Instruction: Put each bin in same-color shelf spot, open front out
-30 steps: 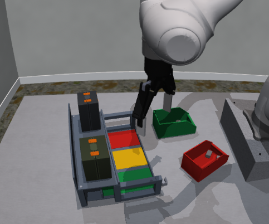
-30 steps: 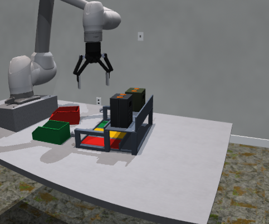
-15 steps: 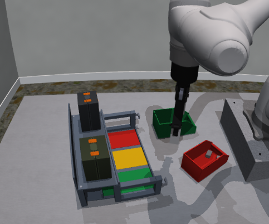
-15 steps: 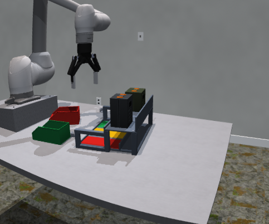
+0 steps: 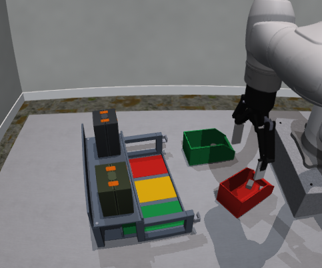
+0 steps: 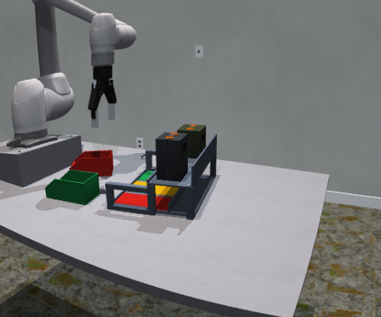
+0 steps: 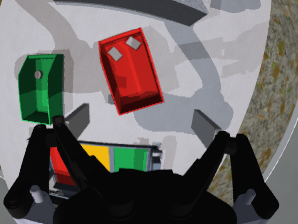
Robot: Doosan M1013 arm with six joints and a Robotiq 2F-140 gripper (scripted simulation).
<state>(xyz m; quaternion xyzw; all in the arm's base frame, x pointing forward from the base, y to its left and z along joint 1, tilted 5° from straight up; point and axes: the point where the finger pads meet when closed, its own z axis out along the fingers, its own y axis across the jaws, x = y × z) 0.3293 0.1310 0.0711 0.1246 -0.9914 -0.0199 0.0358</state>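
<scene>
Right now my hand is 4 cm past the red bin, 4 cm to the left of it and 17 cm above it. From my hand the other things lie so: green bin 6 cm ahead, 26 cm to the right, 17 cm below.
</scene>
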